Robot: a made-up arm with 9 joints. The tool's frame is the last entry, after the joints.
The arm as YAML. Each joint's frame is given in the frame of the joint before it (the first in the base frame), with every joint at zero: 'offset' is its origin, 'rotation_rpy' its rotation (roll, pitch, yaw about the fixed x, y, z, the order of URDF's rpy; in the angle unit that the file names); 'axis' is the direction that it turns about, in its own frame. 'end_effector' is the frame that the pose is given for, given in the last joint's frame.
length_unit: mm
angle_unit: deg
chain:
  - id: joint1
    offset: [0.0, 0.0, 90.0]
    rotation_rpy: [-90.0, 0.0, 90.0]
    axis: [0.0, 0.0, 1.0]
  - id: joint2
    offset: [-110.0, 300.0, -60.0]
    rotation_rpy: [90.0, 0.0, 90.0]
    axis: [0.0, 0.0, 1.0]
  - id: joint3
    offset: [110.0, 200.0, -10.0]
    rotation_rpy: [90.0, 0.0, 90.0]
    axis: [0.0, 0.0, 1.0]
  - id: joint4
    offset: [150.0, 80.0, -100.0]
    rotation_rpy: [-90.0, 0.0, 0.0]
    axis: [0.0, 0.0, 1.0]
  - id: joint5
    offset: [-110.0, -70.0, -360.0]
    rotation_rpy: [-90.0, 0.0, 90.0]
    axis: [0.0, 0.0, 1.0]
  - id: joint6
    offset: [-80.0, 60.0, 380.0]
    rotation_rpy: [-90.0, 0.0, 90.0]
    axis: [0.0, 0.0, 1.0]
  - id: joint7
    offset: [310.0, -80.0, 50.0]
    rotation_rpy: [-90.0, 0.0, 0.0]
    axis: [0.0, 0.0, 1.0]
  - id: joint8
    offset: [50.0, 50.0, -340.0]
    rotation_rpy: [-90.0, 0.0, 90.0]
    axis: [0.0, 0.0, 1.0]
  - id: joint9
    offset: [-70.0, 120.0, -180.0]
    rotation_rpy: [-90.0, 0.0, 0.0]
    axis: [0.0, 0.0, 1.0]
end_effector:
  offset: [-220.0, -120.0, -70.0]
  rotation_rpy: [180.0, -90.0, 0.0]
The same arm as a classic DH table. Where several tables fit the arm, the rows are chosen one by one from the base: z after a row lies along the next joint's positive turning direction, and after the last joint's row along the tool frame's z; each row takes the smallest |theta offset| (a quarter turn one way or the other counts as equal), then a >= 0, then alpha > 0; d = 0 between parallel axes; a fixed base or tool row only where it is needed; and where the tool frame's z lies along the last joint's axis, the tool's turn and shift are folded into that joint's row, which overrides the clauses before.
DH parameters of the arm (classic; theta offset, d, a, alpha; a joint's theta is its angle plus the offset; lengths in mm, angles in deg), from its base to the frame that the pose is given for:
base (fixed): -90.00 90.0 0.0 90.00
joint1: -90.00 -60.0 300.0 90.00
joint2: 90.00 -120.0 200.0 90.00
joint3: 0.00 10.0 150.0 -90.00
joint4: -90.00 -280.0 70.0 90.00
joint5: -90.00 490.0 60.0 -90.00
joint6: 0.00 130.0 310.0 -90.00
joint7: 90.00 -420.0 50.0 -90.00
joint8: 0.00 -230.0 -70.0 -90.00
joint9: -90.00 50.0 120.0 -90.00
tool (fixed): -90.00 -220.0 0.0 0.00

